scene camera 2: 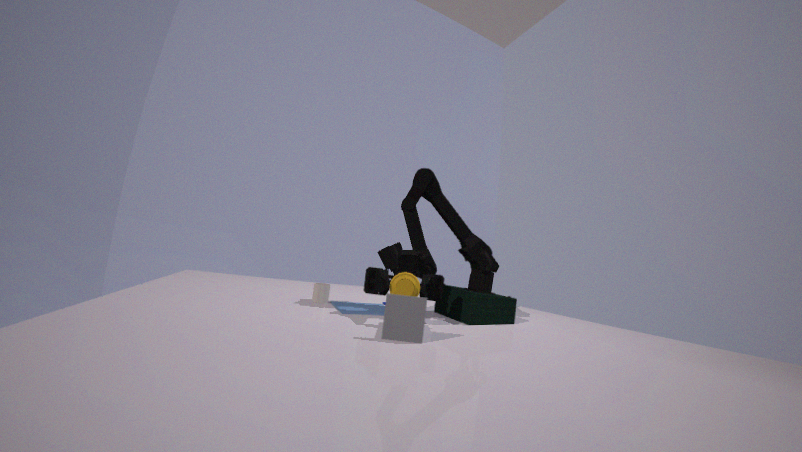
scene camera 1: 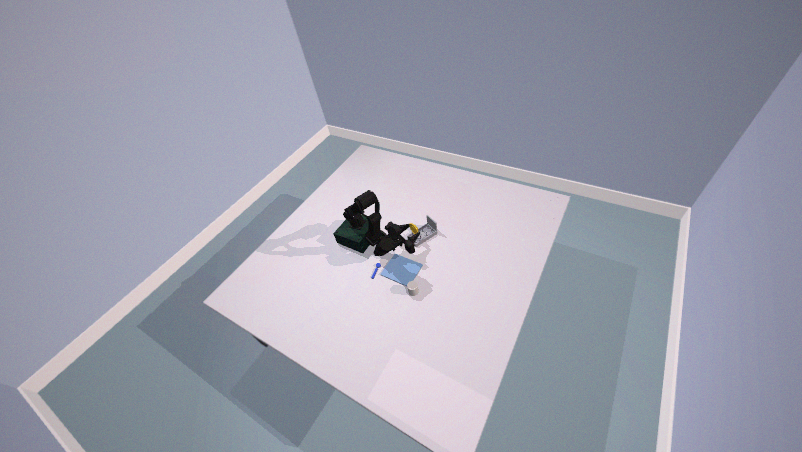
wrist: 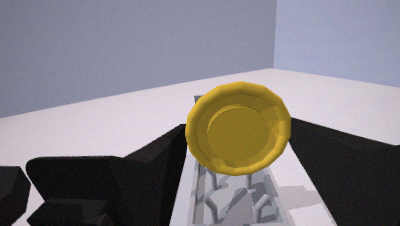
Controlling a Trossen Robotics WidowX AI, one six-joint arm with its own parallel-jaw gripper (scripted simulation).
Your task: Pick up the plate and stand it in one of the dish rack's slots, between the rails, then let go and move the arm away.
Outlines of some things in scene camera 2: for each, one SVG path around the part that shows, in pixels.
My gripper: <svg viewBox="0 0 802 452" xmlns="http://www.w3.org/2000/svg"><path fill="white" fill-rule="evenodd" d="M423 274L420 284L420 297L428 298L427 300L440 301L443 295L445 278L442 275ZM367 268L363 291L370 294L386 295L394 276L388 275L388 270ZM400 250L398 252L398 266L396 267L395 275L407 272L420 278L419 269L425 267L425 255L415 250Z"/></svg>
A grey dish rack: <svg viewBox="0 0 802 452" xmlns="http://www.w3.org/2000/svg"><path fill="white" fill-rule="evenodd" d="M387 293L381 339L422 344L428 298Z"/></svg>
